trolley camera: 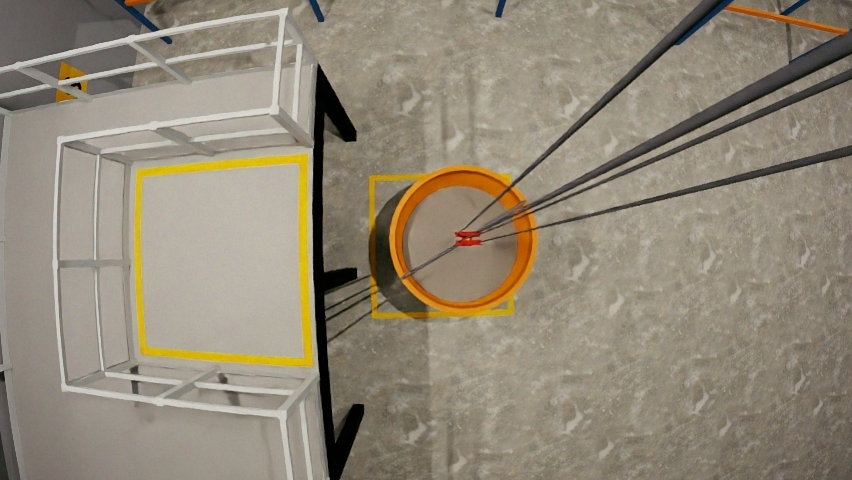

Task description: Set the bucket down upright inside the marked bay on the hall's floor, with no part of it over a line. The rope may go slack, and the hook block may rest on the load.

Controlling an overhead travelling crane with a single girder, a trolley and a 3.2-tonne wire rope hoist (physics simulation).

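The round orange bucket hangs upright, its open top facing the camera and its grey inside bottom showing. My gripper, the red hook block, is over the bucket's middle on several dark ropes and carries it. The marked bay is a yellow square outline on the hall's floor below. In this view the bucket covers part of the bay's far line, right line and near line, and its rim reaches past the right line. A dark shadow lies to the bucket's left, across the bay's left line. The gap below the bucket is hidden.
A raised grey platform with a second yellow square and white railings stands at the left. Its black edge and legs are left of the bay. Blue and orange rack parts show at the top right.
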